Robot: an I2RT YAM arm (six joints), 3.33 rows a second.
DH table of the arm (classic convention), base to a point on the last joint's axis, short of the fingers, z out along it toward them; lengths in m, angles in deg. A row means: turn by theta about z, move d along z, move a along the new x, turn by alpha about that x. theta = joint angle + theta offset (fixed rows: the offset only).
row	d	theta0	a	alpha
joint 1	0.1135	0.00	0.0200	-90.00
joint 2	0.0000	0.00	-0.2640	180.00
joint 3	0.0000	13.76	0.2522	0.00
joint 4	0.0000	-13.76	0.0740	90.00
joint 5	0.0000	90.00	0.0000	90.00
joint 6	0.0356	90.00	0.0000	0.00
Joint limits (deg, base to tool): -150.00..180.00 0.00..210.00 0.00..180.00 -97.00..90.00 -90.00..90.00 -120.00..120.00
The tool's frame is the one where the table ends.
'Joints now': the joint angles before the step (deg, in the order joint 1, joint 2, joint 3, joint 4, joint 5, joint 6). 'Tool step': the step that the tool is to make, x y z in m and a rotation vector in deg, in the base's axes. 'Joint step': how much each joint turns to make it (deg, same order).
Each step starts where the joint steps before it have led.
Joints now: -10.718 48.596 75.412 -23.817 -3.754 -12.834
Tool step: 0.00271 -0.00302 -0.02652 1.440 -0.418 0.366
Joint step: -1.325 -3.061 -8.081 5.272 -1.607 1.589
